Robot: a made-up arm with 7 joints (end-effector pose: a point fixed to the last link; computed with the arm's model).
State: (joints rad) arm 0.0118 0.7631 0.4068 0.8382 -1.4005 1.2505 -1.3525
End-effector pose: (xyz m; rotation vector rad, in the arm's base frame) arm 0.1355 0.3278 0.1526 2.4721 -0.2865 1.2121
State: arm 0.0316 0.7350 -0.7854 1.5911 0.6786 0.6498 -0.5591
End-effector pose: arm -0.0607 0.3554 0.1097 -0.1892 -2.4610 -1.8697
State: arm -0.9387 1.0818 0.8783 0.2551 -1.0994 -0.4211 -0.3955
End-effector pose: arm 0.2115 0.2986 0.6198 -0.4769 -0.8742 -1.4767
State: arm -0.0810 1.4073 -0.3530 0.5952 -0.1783 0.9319 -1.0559
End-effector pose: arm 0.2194 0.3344 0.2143 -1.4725 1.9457 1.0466
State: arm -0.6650 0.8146 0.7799 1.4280 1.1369 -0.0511 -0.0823
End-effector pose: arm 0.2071 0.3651 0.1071 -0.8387 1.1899 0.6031
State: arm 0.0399 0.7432 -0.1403 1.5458 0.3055 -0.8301 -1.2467
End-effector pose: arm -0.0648 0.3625 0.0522 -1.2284 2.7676 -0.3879
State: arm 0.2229 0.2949 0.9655 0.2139 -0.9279 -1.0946 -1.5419
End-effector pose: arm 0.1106 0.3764 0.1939 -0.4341 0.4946 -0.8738
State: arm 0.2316 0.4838 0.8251 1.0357 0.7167 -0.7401 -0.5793
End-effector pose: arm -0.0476 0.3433 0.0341 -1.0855 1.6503 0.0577
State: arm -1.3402 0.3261 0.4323 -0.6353 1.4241 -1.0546 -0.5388
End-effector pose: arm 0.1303 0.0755 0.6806 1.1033 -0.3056 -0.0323
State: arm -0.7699 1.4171 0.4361 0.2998 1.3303 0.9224 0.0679
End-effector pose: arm 0.2430 0.2843 0.5827 0.0707 -0.3758 1.3907
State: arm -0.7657 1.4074 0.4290 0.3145 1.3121 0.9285 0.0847
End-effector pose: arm 0.2466 0.2886 0.5763 0.0623 -0.3608 1.3920
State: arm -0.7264 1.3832 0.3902 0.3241 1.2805 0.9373 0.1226
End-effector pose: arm 0.2624 0.2919 0.5552 0.1022 -0.3069 1.3802
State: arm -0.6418 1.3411 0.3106 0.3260 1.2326 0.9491 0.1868
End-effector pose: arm 0.2891 0.2936 0.5118 0.1999 -0.2022 1.3465
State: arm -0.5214 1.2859 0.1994 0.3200 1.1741 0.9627 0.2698
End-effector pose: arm 0.3142 0.2927 0.4456 0.3322 -0.0555 1.2855
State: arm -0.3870 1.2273 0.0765 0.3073 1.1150 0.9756 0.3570
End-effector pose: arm 0.3246 0.2885 0.3673 0.4630 0.1093 1.2010
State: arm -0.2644 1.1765 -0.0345 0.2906 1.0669 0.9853 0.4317
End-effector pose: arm 0.3177 0.2813 0.2957 0.5648 0.2602 1.1101
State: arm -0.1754 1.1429 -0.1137 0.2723 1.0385 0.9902 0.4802
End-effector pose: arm 0.3040 0.2734 0.2464 0.6286 0.3682 1.0345
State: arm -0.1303 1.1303 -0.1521 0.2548 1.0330 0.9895 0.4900
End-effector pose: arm 0.2954 0.2674 0.2243 0.6569 0.4253 0.9903
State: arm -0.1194 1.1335 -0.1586 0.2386 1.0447 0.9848 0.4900
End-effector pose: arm 0.2952 0.2641 0.2225 0.6748 0.4254 0.9677
